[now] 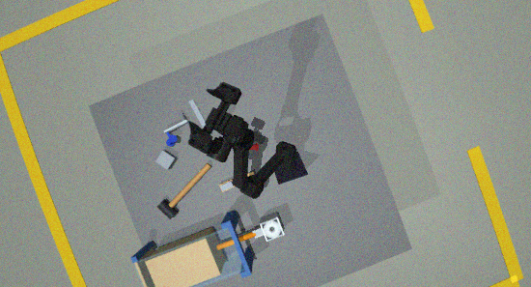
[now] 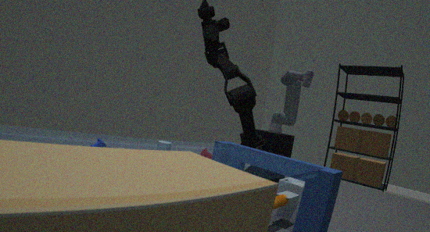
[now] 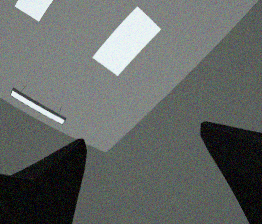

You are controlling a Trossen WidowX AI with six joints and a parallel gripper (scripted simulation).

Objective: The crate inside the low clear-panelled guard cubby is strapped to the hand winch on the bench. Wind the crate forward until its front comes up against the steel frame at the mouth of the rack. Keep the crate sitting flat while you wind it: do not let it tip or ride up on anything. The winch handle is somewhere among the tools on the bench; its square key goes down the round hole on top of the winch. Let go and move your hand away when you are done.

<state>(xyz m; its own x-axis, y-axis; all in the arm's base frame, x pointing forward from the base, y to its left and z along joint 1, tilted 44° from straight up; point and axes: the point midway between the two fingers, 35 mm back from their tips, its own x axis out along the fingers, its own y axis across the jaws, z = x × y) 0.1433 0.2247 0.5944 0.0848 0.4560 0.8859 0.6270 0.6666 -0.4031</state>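
Now: gripper tip 630 mm above the winch handle, 110 mm to the right of it and 10 mm past it. From my gripper tip the other things lie so: brush 640 mm below, 290 mm to the left, 60 mm ahead; then grey bar 660 mm below, 170 mm ahead, 70 mm to the right; then red knob 620 mm below, 130 mm to the left, 50 mm behind.
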